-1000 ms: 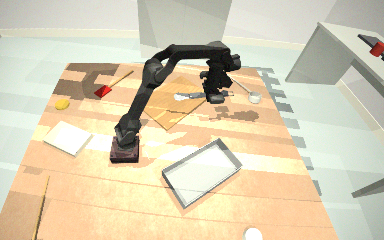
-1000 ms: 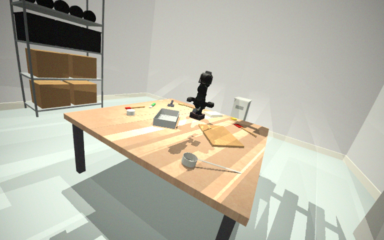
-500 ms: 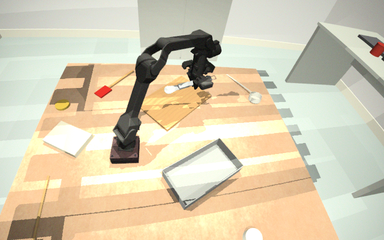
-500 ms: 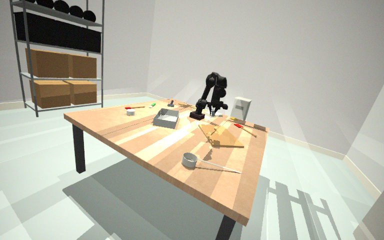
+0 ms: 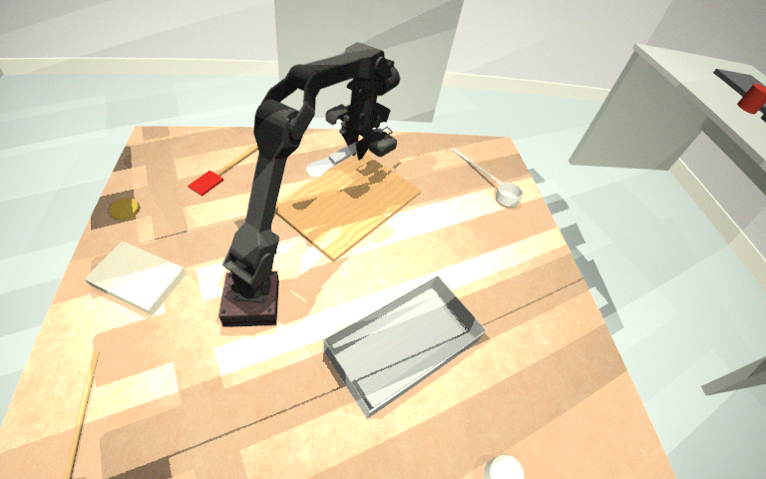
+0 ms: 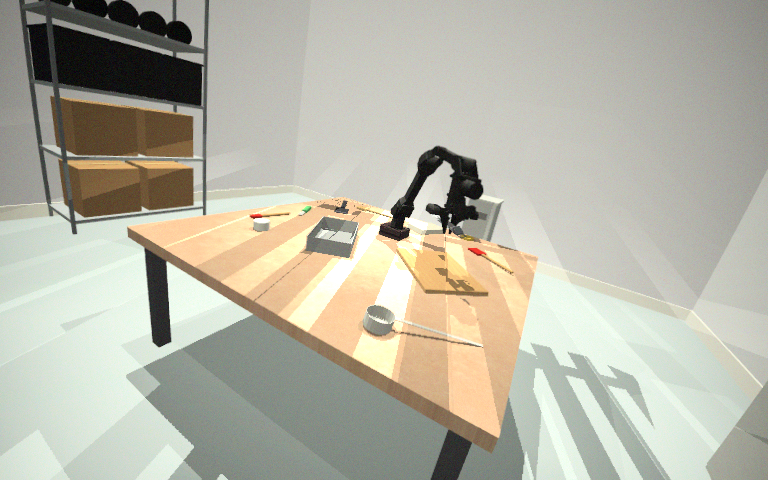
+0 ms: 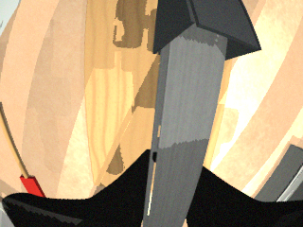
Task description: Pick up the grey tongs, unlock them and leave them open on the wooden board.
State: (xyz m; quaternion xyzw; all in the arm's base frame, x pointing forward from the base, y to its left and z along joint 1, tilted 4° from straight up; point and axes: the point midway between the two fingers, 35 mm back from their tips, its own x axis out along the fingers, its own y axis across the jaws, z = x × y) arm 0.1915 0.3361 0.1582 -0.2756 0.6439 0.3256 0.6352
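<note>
My gripper tip is 10 mm past the wooden board and 150 mm above it. Round my gripper tip: red spatula: 380 mm behind, 60 mm to the left, 150 mm below; then roasting tin: 150 mm ahead, 420 mm to the right, 130 mm below; then white block: 470 mm behind, 330 mm to the right, 140 mm below.
</note>
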